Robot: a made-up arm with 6 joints. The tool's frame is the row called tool.
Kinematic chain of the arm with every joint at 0, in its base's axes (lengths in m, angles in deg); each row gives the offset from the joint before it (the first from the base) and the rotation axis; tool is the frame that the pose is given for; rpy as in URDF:
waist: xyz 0 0 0.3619 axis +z
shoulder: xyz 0 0 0 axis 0 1 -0.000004
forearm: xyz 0.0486 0 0.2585 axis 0 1 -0.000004
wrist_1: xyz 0.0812 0 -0.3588 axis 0 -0.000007 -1
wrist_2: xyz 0 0 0 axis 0 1 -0.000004
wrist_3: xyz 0.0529 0 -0.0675 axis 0 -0.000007 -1
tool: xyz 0 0 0 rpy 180 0 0
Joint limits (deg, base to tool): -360..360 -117.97..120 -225..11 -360..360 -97..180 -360..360
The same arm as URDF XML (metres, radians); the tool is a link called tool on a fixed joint. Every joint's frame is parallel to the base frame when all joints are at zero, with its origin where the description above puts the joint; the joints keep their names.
<robot name="arm">
  <joint name="waist" type="revolute">
    <parent link="base_link"/>
    <child link="link1"/>
    <origin xyz="0 0 0.3619" rpy="0 0 0"/>
    <axis xyz="0 0 1"/>
    <limit lower="-6.2832" upper="6.2832"/>
  </joint>
  <joint name="shoulder" type="revolute">
    <parent link="link1"/>
    <child link="link2"/>
    <origin xyz="0 0 0" rpy="0 0 0"/>
    <axis xyz="0 1 0"/>
    <limit lower="-2.059" upper="2.0944"/>
  </joint>
  <joint name="forearm" type="revolute">
    <parent link="link2"/>
    <child link="link3"/>
    <origin xyz="0.0486 0 0.2585" rpy="0 0 0"/>
    <axis xyz="0 1 0"/>
    <limit lower="-3.927" upper="0.192"/>
  </joint>
  <joint name="wrist_1" type="revolute">
    <parent link="link3"/>
    <child link="link4"/>
    <origin xyz="0.0812 0 -0.3588" rpy="0 0 0"/>
    <axis xyz="0 0 -1"/>
    <limit lower="-6.2832" upper="6.2832"/>
  </joint>
  <joint name="wrist_2" type="revolute">
    <parent link="link4"/>
    <child link="link5"/>
    <origin xyz="0 0 0" rpy="0 0 0"/>
    <axis xyz="0 1 0"/>
    <limit lower="-1.693" upper="3.1416"/>
  </joint>
  <joint name="wrist_3" type="revolute">
    <parent link="link5"/>
    <child link="link6"/>
    <origin xyz="0.0529 0 -0.0675" rpy="0 0 0"/>
    <axis xyz="0 0 -1"/>
    <limit lower="-6.2832" upper="6.2832"/>
  </joint>
  <joint name="tool_fixed" type="fixed">
    <parent link="link6"/>
    <child link="tool"/>
    <origin xyz="0 0 0" rpy="3.1416 0 0"/>
  </joint>
  <link name="base_link"/>
  <link name="link1"/>
  <link name="link2"/>
  <link name="link3"/>
  <link name="link4"/>
  <link name="link5"/>
  <link name="link6"/>
  <link name="tool"/>
</robot>

